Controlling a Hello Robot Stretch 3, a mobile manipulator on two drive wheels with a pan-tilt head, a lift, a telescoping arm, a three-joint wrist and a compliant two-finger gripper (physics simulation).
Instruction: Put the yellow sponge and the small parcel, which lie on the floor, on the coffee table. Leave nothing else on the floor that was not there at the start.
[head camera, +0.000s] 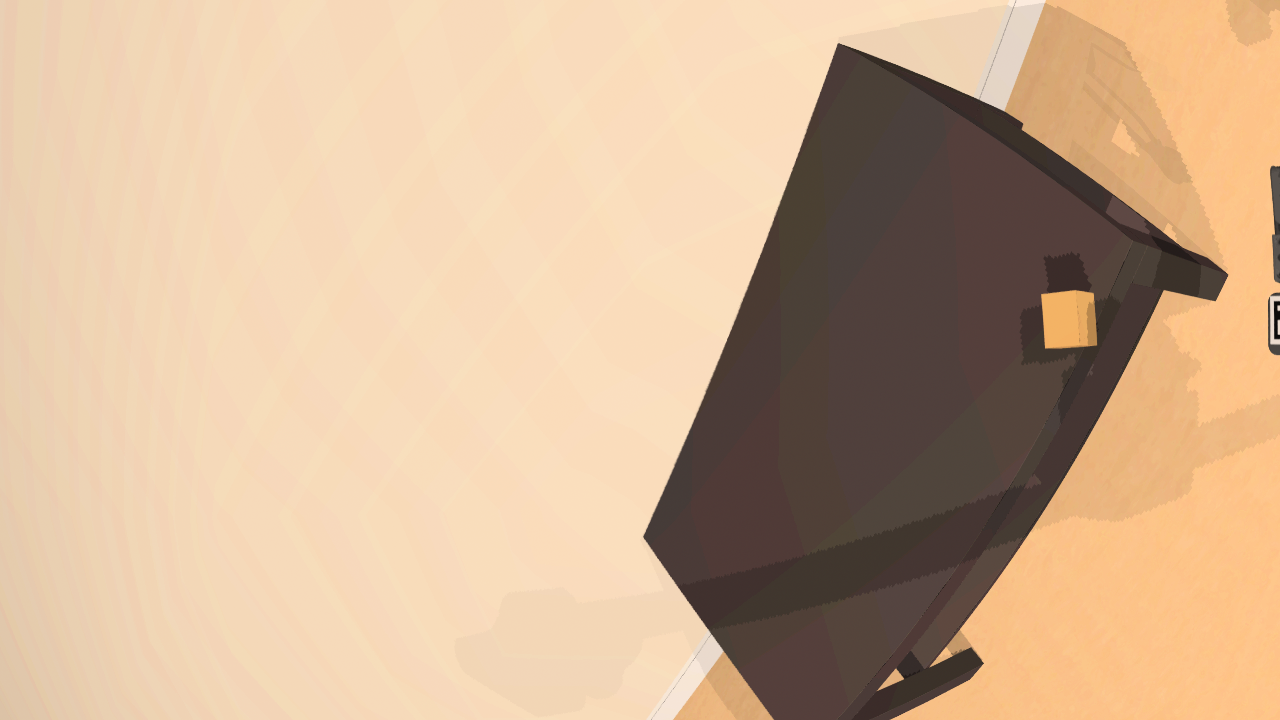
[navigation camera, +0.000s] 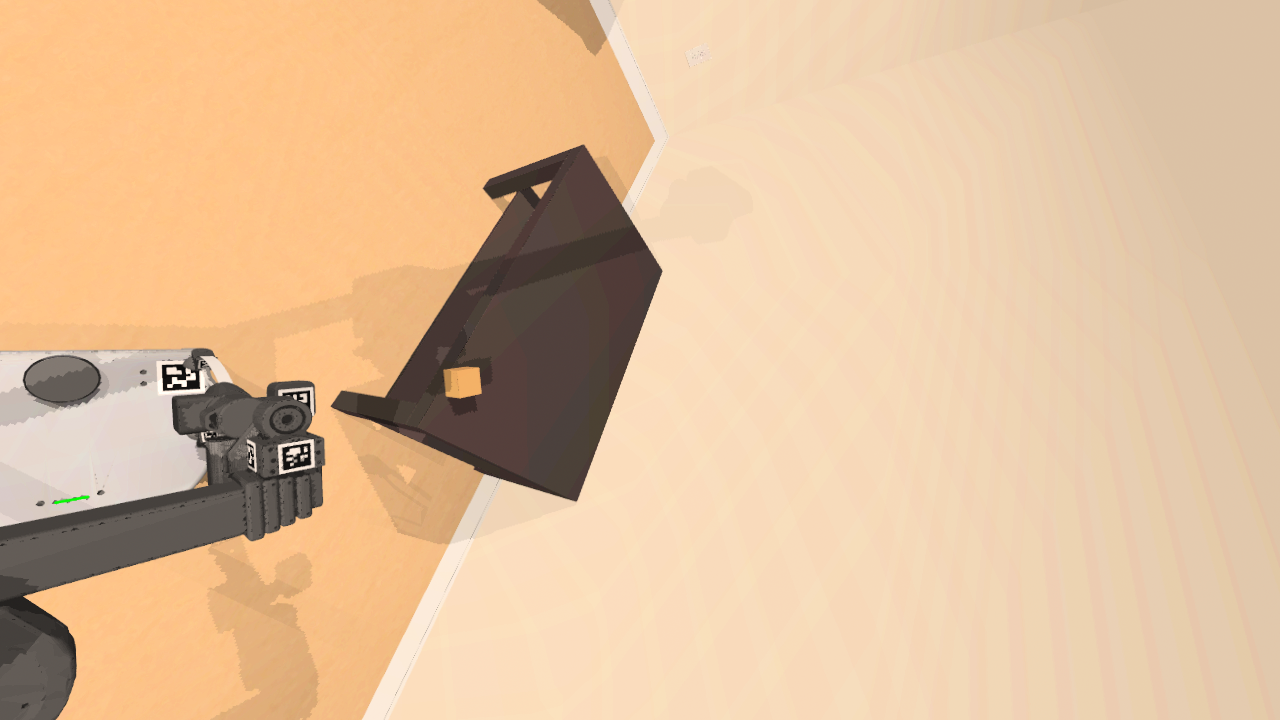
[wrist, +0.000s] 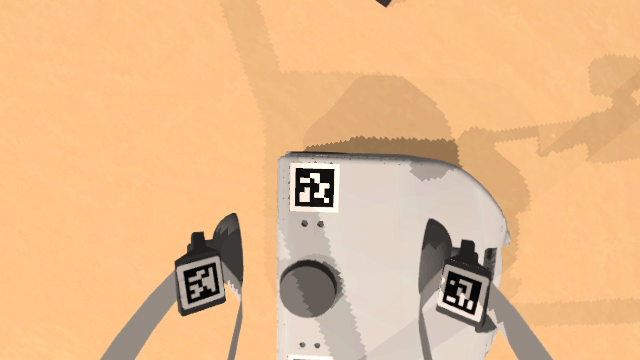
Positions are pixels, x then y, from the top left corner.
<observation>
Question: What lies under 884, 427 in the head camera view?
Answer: A dark brown coffee table.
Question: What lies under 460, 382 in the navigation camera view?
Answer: A tan parcel.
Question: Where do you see a dark brown coffee table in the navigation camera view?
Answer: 550, 309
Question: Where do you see a tan parcel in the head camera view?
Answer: At 1069, 319
</observation>
